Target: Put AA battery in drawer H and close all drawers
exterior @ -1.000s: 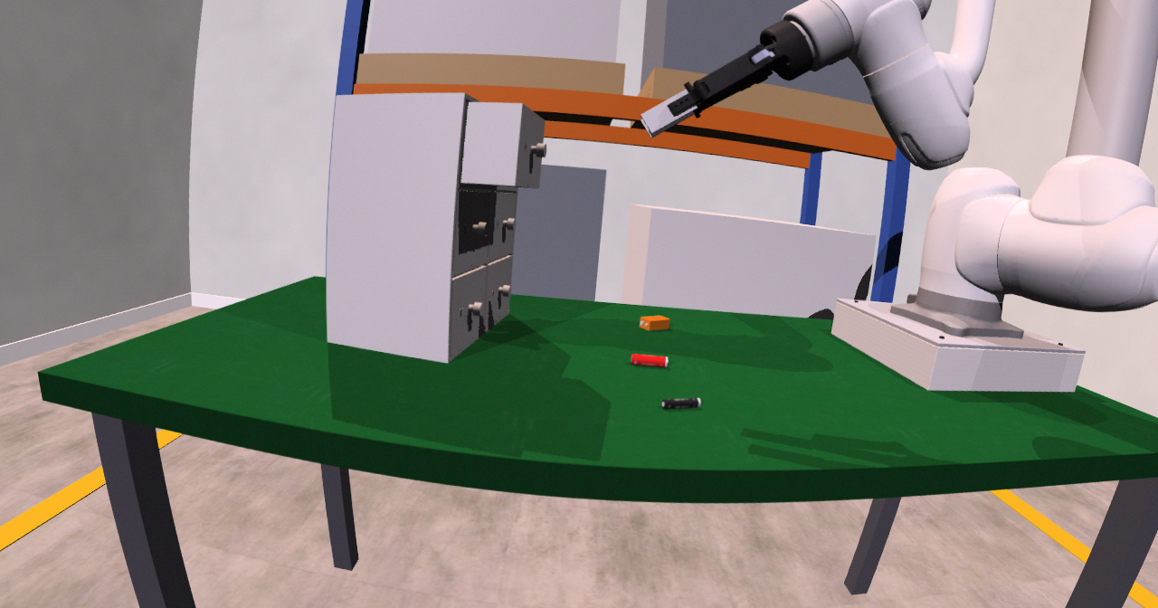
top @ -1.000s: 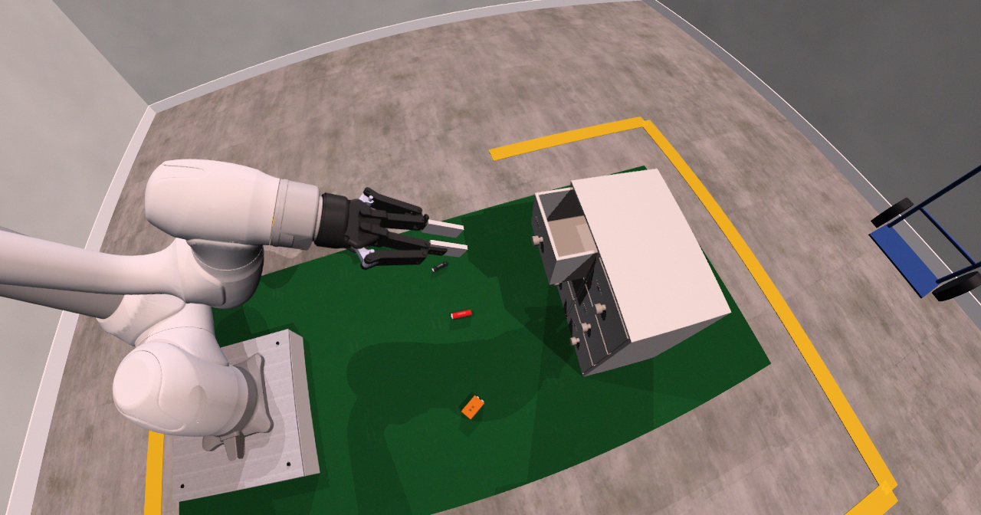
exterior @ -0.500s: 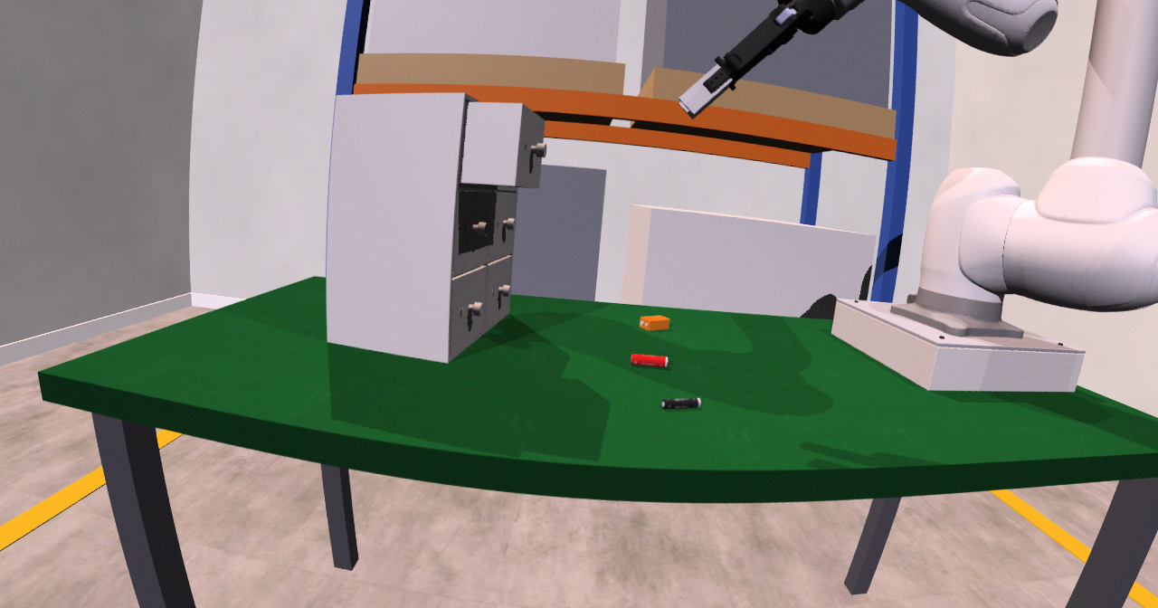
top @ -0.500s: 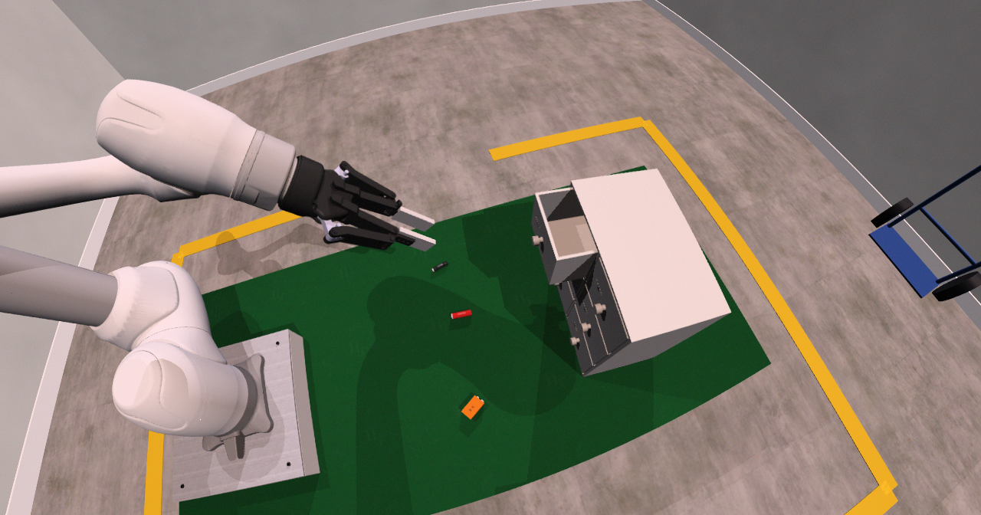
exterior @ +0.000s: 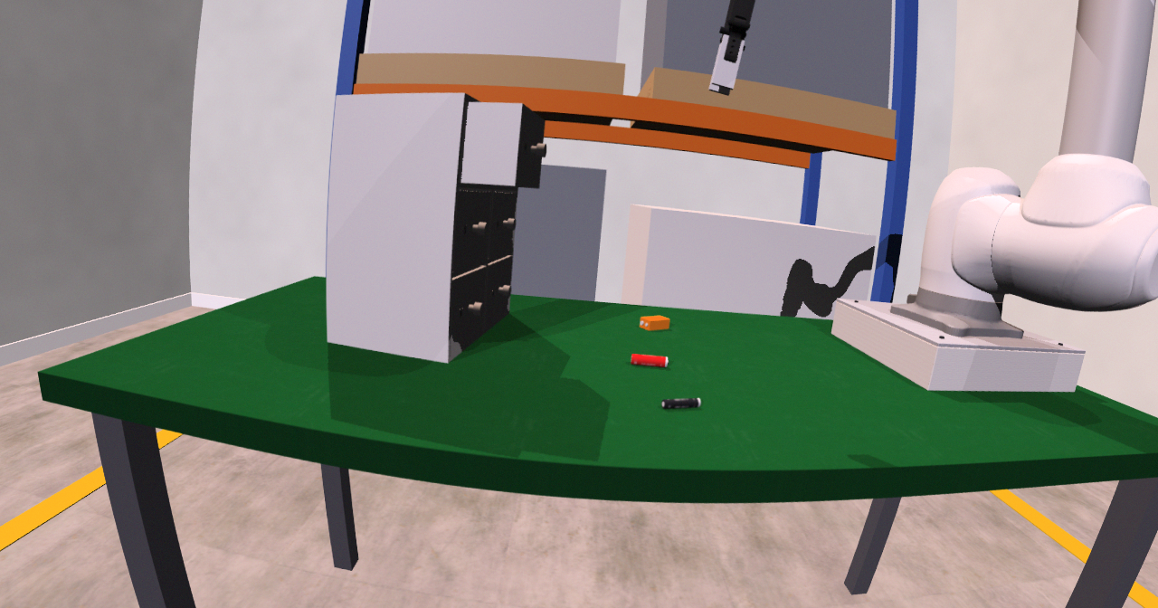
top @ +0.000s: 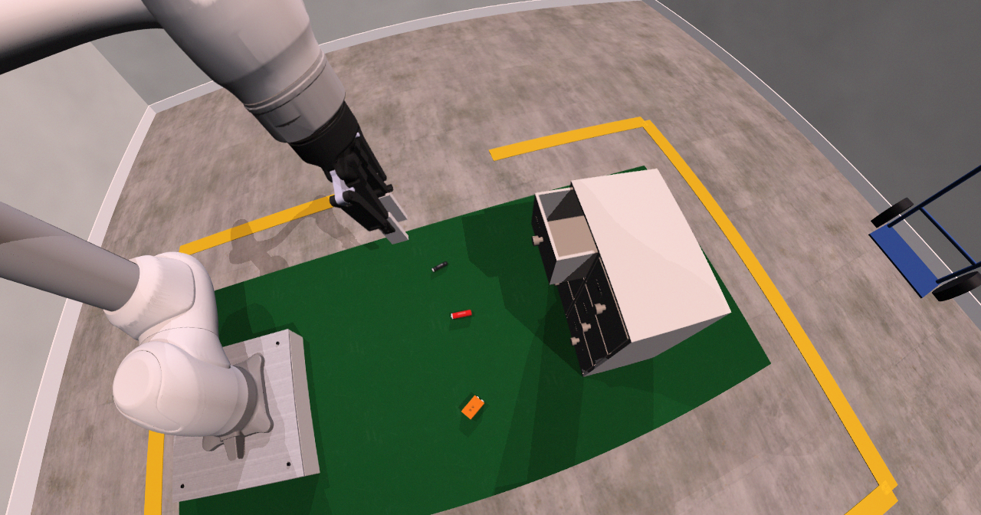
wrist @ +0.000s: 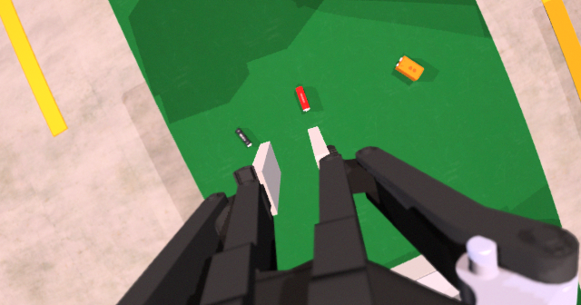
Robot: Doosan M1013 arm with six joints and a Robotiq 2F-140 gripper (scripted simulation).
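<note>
Now: hand 50 mm short of the red cylinder, 40 mm to the left of it and 390 mm above it. Also, from my hand: black AA battery (50 mm ahead, 110 mm to the left, 400 mm below); drawer marked H (310 mm ahead, 80 mm to the right, 150 mm below); orange block (10 mm ahead, 250 mm to the right, 390 mm below).
</note>
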